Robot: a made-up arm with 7 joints.
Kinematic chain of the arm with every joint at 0, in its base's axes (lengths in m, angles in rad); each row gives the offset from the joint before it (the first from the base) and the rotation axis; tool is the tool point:
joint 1: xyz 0 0 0.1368 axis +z
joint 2: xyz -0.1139 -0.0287 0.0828 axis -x
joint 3: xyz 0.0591 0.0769 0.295 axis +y
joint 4: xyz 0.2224 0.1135 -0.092 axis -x
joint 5: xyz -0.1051 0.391 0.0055 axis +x
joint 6: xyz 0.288 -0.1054 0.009 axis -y
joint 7: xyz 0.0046 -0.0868 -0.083 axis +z
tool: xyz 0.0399 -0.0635 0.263
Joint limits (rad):
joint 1: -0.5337..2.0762
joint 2: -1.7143..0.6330
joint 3: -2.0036..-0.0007
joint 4: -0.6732..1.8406
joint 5: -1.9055..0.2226
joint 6: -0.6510..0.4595
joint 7: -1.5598..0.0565
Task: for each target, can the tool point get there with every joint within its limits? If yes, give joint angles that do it. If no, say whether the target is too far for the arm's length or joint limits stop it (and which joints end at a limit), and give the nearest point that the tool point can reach.
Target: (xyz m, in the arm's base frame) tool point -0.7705 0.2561 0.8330
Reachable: yes | joints 1.5577 0.1364 -1.3399 0.8480 -1.0962 -0.4387 -0.6569
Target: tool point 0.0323 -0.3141 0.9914
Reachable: yes | joints 0.7845 -0.9307 -1.7799 0.3941 -0.3282 0.0083 -1.2262
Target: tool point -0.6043 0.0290 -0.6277
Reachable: no: joint limits stop it (at a limit: joint 1, joint 2, joint 3, joint 5) | nearest point -0.5492 0.0795 -0.3856 | short by 0.253 m
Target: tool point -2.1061 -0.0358 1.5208
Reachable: no: too far | nearest point -1.0113 -0.0172 0.8536 | short by 1.282 m
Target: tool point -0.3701 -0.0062 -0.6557
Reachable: no: joint limits stop it (at a limit: joint 1, joint 2, joint 3, joint 5, joint 6) | nearest point -0.3995 0.0937 -0.3991 | short by 0.277 m
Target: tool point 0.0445 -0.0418 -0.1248
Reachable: no: joint limits stop it (at a limit: joint 1, joint 2, joint 3, joint 4, joint 6, joint 7) | nearest point 0.1990 -0.0931 -0.2378 | short by 0.198 m
